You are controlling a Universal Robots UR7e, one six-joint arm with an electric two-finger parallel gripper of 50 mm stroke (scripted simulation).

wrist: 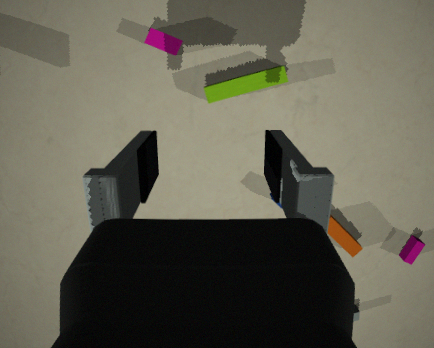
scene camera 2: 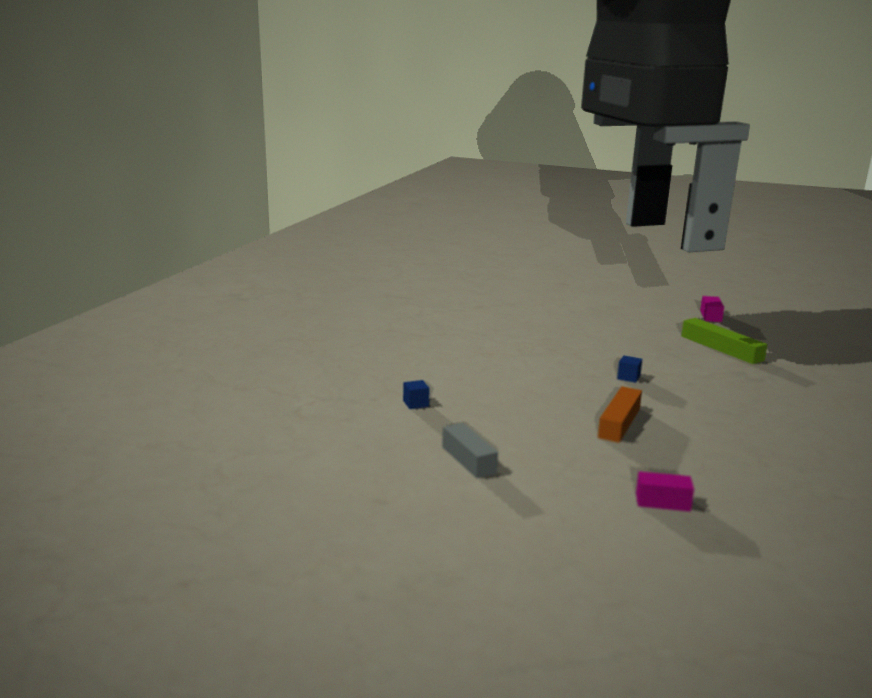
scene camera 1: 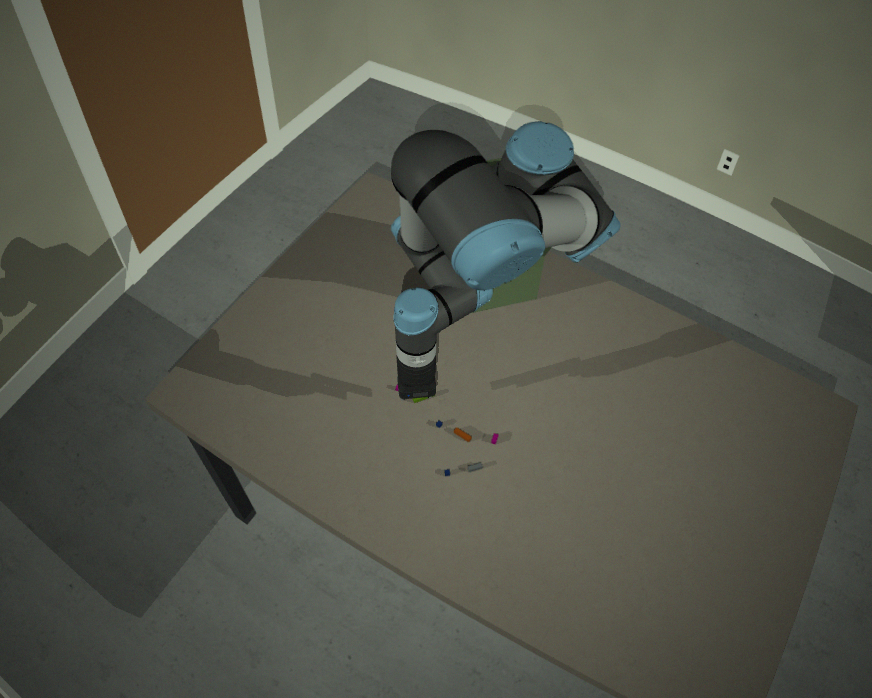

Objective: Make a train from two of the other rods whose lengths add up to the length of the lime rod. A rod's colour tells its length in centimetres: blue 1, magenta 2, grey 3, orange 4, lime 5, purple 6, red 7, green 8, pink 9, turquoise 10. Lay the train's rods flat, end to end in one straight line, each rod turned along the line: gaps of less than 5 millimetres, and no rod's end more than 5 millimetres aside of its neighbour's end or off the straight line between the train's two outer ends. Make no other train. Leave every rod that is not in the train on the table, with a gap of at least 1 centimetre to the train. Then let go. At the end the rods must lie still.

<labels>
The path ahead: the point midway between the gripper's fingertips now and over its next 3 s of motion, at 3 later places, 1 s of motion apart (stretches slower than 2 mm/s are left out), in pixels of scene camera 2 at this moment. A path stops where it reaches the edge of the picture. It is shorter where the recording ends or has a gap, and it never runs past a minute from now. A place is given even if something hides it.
My gripper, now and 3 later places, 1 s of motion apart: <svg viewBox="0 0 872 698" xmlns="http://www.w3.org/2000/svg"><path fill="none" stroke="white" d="M672 236L676 261L655 295L626 315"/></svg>
</labels>
